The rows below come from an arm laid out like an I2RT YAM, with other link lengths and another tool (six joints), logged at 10 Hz.
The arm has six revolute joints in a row. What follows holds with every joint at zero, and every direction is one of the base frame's. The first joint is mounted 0.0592 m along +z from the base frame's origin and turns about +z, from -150 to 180 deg. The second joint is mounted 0.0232 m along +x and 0.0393 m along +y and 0.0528 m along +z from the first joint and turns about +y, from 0 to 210 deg. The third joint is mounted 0.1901 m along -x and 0.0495 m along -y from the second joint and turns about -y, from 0 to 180 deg. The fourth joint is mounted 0.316 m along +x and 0.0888 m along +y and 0.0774 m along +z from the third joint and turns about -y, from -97 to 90 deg. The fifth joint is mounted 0.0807 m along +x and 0.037 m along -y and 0.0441 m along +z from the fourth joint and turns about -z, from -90 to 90 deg. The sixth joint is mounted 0.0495 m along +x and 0.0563 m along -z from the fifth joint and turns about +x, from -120 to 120 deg. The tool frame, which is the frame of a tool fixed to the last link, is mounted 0.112 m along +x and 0.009 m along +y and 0.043 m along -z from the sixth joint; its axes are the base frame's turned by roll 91.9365, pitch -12.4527 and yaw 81.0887 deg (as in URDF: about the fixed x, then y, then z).
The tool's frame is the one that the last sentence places.
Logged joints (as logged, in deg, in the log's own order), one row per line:
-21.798, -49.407, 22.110, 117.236, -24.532, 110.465
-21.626, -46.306, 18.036, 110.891, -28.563, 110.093
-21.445, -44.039, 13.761, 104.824, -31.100, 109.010
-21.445, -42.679, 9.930, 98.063, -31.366, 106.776
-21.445, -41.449, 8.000, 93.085, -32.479, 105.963
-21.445, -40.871, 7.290, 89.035, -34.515, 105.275
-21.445, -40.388, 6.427, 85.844, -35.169, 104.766
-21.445, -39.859, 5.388, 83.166, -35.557, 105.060
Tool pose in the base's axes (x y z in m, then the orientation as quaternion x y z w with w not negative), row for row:
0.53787, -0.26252, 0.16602, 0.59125, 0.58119, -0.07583, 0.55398
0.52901, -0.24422, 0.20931, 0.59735, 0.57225, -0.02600, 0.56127
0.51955, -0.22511, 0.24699, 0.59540, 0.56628, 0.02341, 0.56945
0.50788, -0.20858, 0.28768, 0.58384, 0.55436, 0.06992, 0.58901
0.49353, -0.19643, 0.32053, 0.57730, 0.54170, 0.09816, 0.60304
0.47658, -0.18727, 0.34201, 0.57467, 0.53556, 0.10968, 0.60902
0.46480, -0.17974, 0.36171, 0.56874, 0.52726, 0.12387, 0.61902
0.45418, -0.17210, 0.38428, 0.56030, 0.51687, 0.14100, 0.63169
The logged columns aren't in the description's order. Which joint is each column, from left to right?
Columns, left to right: joint 1, joint 6, joint 5, joint 2, joint 4, joint 3.
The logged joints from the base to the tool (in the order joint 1, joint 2, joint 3, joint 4, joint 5, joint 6), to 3 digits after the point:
-21.798, 117.236, 110.465, -24.532, 22.110, -49.407
-21.626, 110.891, 110.093, -28.563, 18.036, -46.306
-21.445, 104.824, 109.010, -31.100, 13.761, -44.039
-21.445, 98.063, 106.776, -31.366, 9.930, -42.679
-21.445, 93.085, 105.963, -32.479, 8.000, -41.449
-21.445, 89.035, 105.275, -34.515, 7.290, -40.871
-21.445, 85.844, 104.766, -35.169, 6.427, -40.388
-21.445, 83.166, 105.060, -35.557, 5.388, -39.859

